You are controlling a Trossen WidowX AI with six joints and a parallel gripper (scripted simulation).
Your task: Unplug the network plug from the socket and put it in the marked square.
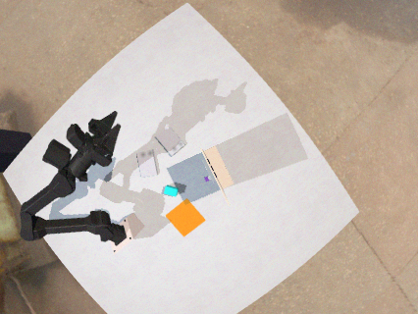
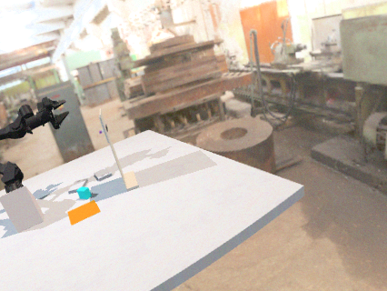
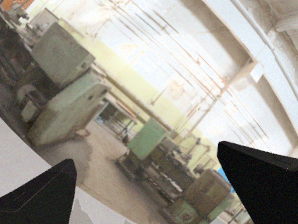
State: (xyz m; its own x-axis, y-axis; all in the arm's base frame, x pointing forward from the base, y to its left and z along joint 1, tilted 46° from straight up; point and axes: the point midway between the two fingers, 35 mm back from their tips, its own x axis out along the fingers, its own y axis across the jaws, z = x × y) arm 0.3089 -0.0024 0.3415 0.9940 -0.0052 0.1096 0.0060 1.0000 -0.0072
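Right now the network plug is 28 cm to the right of my gripper tip, 12 cm below it and 8 cm ahead of it. Also, from my gripper tip: cyan block: 35 cm below, 24 cm to the right, 8 cm behind; orange marked square: 37 cm below, 36 cm to the right, 12 cm behind; upright panel: 27 cm to the right, 22 cm below, 11 cm ahead.
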